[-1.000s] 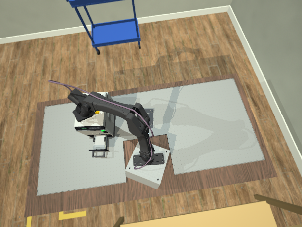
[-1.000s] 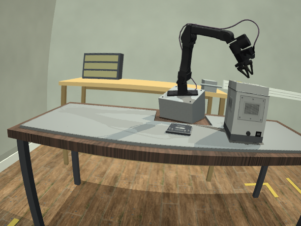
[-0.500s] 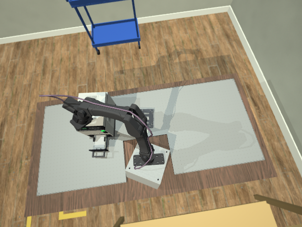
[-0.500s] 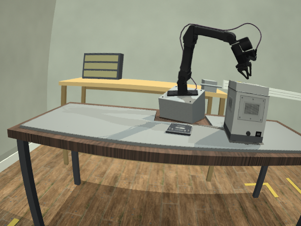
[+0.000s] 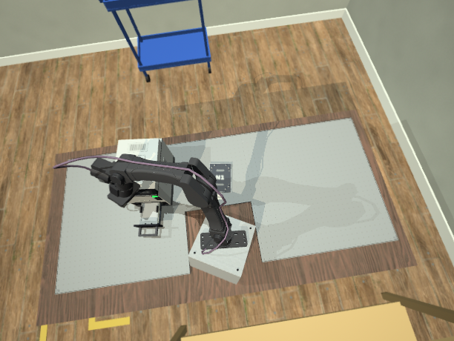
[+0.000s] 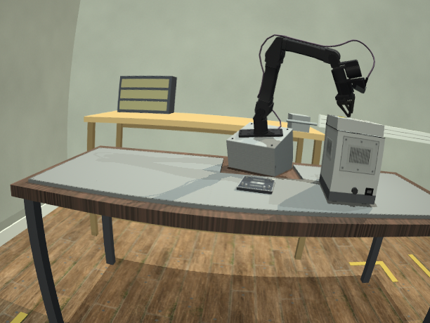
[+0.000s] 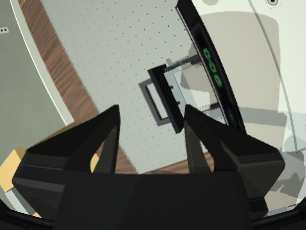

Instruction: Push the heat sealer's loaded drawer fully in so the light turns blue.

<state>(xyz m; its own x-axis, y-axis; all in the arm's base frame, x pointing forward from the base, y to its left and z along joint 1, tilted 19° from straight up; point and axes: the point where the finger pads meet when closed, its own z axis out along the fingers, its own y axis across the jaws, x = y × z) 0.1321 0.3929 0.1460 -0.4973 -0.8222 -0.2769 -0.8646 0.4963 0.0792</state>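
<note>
My hand is 1 cm past the sealer drawer, 2 cm to the left of it and 24 cm above it. Round my hand: dark plate (15 cm ahead, 38 cm to the right, 30 cm below).
</note>
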